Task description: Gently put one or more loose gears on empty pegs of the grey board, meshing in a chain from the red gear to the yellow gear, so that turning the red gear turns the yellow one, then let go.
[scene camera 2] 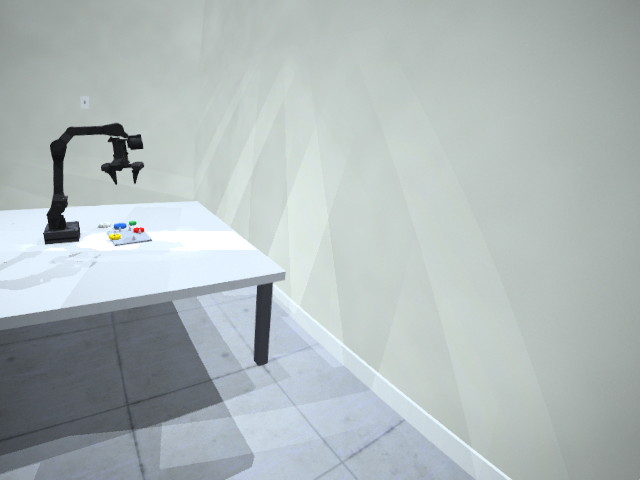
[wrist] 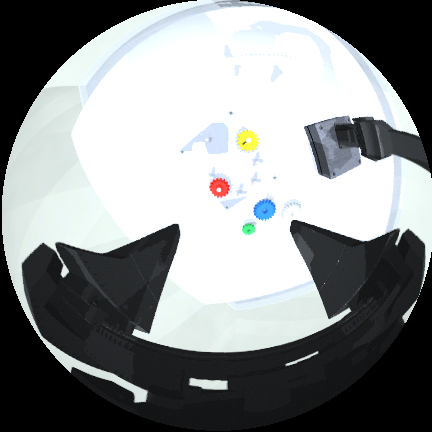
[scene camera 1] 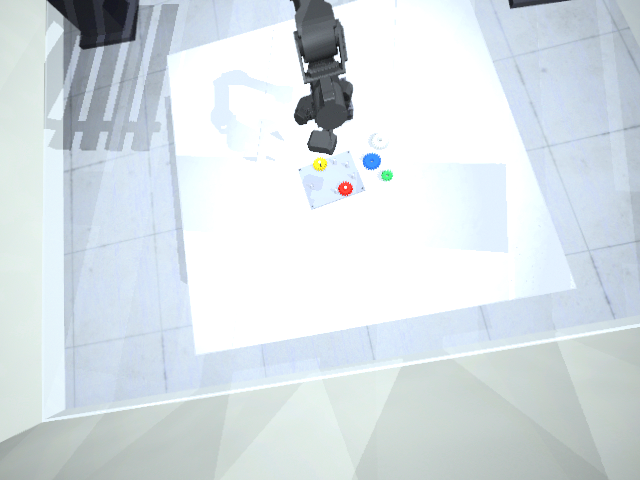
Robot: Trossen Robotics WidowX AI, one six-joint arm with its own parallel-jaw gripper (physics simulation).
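The grey board lies on the table. The red gear and the yellow gear sit on it, apart, with several bare pegs showing. The blue gear, the small green gear and the white gear lie loose beside the board. My gripper is open and empty, high above the table; in scene camera 1 its fingertips are hidden.
The white table bears everything. The arm's base stands on the table near the yellow gear's side of the board. A wall rises behind the table.
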